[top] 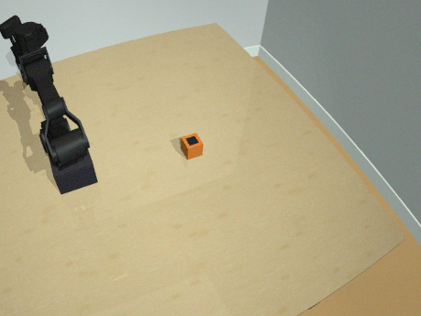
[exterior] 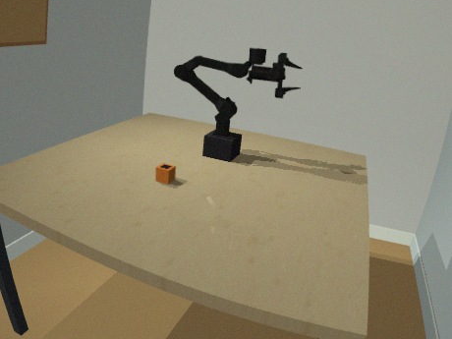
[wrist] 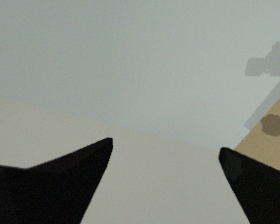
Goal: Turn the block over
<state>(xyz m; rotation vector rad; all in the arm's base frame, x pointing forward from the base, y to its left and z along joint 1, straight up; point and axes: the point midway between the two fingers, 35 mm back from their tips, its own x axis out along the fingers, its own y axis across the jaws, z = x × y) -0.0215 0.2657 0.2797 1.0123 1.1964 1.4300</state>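
The block lies 420 mm to the right of my gripper tip, 400 mm ahead of it and 330 mm below it.
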